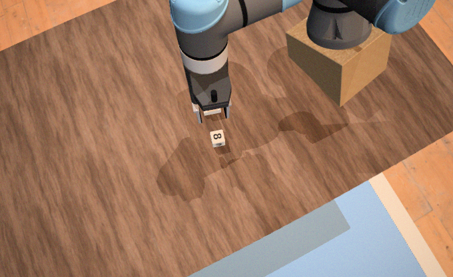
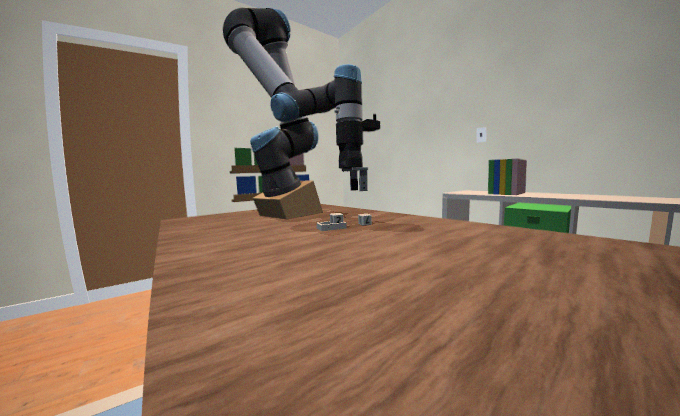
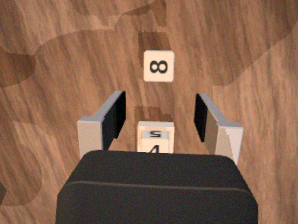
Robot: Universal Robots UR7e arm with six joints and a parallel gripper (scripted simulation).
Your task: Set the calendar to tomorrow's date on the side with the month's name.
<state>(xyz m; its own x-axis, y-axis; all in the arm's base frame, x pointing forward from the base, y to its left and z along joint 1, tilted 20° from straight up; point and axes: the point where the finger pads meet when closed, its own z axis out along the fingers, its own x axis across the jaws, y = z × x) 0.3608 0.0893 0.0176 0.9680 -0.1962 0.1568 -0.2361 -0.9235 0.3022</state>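
Now: the digit cube 90 mm below my hand, 70 mm to the right of it and 20 mm behind it. The rest, counted from my hand: calendar tray (110 mm below, 80 mm to the right, 20 mm behind).
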